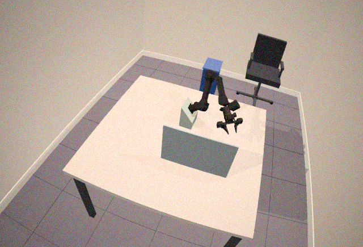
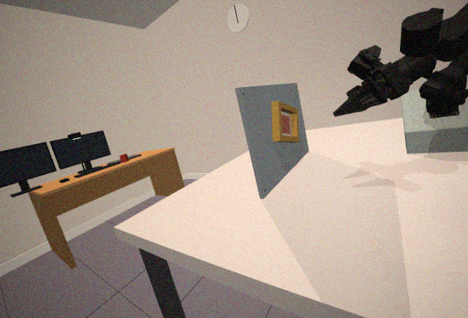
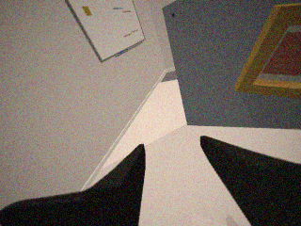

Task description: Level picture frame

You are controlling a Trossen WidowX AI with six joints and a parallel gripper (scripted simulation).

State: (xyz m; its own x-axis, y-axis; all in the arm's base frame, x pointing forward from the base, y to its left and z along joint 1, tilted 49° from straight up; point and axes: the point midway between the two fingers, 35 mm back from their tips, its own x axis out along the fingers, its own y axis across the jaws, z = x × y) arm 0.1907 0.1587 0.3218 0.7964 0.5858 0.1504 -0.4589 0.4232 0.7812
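Now: the picture frame 21 cm ahead of my gripper tip, 17 cm to the right of it and 3 cm below it. The rest, counted from my gripper tip: grey wall panel: 22 cm ahead, 18 cm to the right, 4 cm below.
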